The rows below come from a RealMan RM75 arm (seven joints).
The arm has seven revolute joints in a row. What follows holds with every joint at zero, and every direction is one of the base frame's. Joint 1 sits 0.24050 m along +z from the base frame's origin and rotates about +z. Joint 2 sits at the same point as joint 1 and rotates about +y. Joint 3 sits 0.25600 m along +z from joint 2 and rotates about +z. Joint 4 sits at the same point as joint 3 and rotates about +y. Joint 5 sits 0.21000 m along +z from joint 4 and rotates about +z. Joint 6 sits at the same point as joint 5 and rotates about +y. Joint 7 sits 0.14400 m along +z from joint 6 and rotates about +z. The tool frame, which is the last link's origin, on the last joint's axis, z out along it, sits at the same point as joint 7; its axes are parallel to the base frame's.
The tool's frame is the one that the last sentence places.
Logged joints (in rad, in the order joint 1, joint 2, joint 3, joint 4, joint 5, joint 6, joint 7), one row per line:
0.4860 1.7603 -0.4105 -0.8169 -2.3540 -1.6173 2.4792
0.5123 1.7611 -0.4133 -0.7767 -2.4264 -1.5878 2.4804
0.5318 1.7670 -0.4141 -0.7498 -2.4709 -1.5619 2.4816
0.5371 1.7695 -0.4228 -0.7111 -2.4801 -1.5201 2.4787
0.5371 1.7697 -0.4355 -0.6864 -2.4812 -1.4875 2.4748
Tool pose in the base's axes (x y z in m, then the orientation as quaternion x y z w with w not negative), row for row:
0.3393 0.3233 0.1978 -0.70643 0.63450 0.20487 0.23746
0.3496 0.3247 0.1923 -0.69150 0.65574 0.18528 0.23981
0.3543 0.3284 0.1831 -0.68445 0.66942 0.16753 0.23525
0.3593 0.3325 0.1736 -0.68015 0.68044 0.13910 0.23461
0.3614 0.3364 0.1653 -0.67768 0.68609 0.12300 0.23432
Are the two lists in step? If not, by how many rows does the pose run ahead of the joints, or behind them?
The pose runs 2 rows behind the joints: the pose in row i belongs to the joints in row i - 2.
